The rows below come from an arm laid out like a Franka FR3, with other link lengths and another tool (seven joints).
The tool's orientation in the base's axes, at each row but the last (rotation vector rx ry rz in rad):
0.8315 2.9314 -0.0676
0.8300 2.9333 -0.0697
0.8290 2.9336 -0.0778
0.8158 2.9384 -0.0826
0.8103 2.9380 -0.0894
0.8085 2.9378 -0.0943
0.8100 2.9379 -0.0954
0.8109 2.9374 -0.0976
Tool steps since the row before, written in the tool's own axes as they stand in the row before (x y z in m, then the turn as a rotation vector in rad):
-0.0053 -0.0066 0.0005 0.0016 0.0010 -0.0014
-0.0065 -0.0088 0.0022 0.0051 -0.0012 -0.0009
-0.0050 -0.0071 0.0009 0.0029 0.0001 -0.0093
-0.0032 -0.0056 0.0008 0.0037 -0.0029 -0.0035
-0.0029 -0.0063 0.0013 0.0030 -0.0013 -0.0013
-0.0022 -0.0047 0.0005 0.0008 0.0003 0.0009
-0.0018 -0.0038 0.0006 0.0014 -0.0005 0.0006
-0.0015 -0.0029 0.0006 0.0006 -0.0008 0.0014
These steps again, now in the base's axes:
0.0011 -0.0084 0.0002 -0.0009 0.0018 0.0012
0.0011 -0.0110 -0.0014 -0.0050 0.0017 0.0004
0.0006 -0.0087 -0.0002 -0.0031 0.0023 0.0089
-0.0001 -0.0065 -0.0003 -0.0049 -0.0003 0.0032
-0.0007 -0.0070 -0.0008 -0.0033 0.0005 0.0010
-0.0005 -0.0052 -0.0001 -0.0005 0.0006 -0.0010
-0.0004 -0.0042 -0.0003 -0.0014 0.0002 -0.0007
-0.0002 -0.0033 -0.0003 -0.0008 -0.0005 -0.0014

